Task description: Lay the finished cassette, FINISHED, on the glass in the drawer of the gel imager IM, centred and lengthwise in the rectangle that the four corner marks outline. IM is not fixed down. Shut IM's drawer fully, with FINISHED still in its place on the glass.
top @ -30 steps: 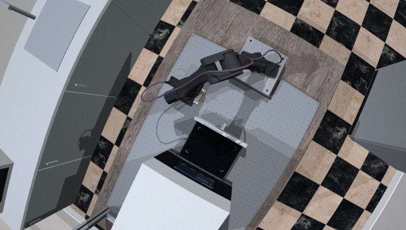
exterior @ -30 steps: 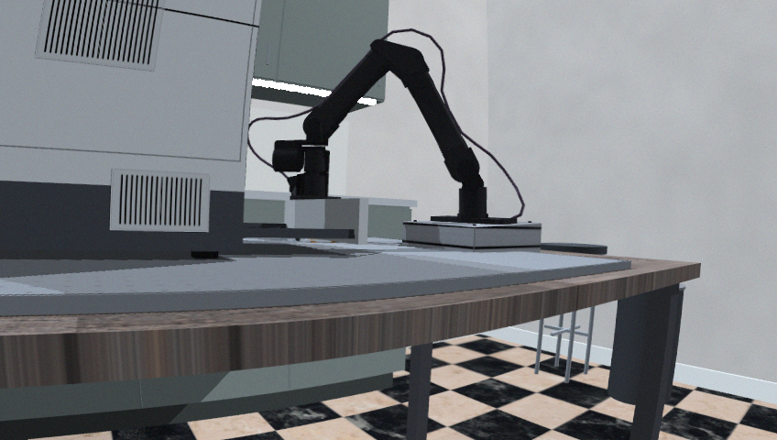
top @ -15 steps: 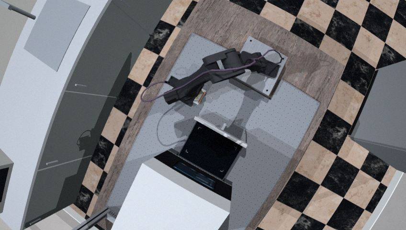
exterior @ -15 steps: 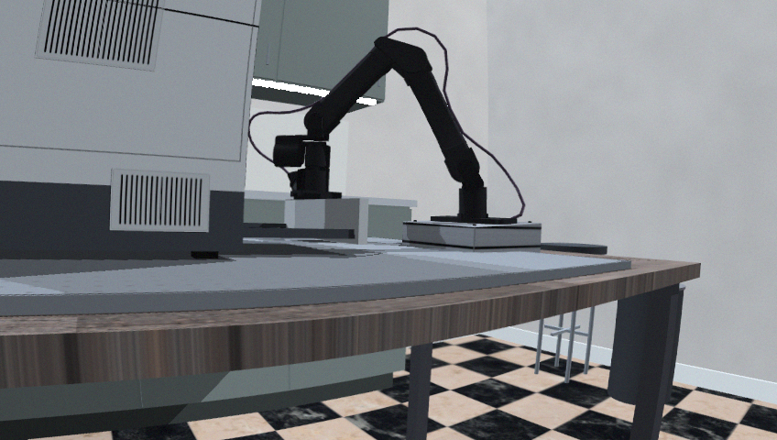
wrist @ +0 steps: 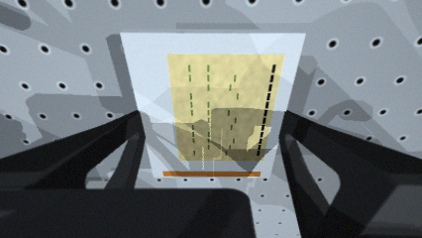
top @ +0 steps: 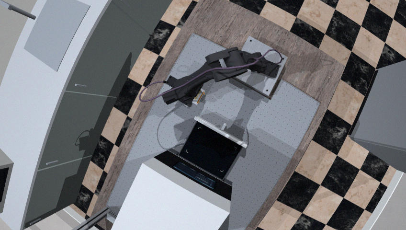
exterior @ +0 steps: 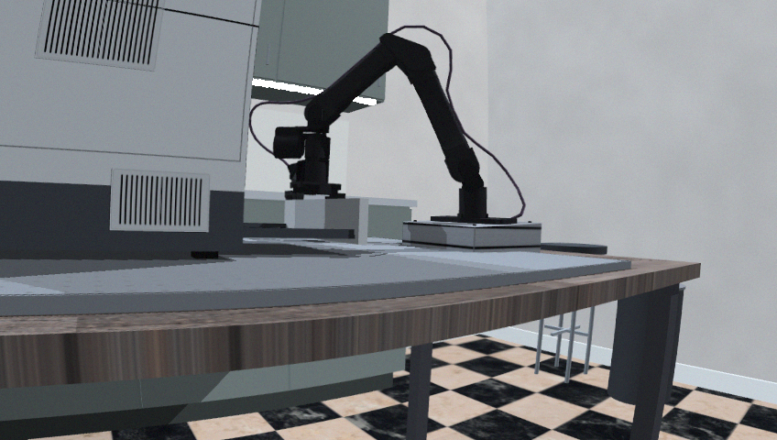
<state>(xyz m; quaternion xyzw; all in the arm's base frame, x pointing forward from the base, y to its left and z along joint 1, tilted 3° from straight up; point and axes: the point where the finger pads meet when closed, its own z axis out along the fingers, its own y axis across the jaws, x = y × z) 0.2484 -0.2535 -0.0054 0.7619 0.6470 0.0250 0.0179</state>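
The imager drawer is 24 cm ahead of my hand, 18 cm to the left of it and 1 cm above it. The rest, counted from my hand: cassette FINISHED: right at my hand.
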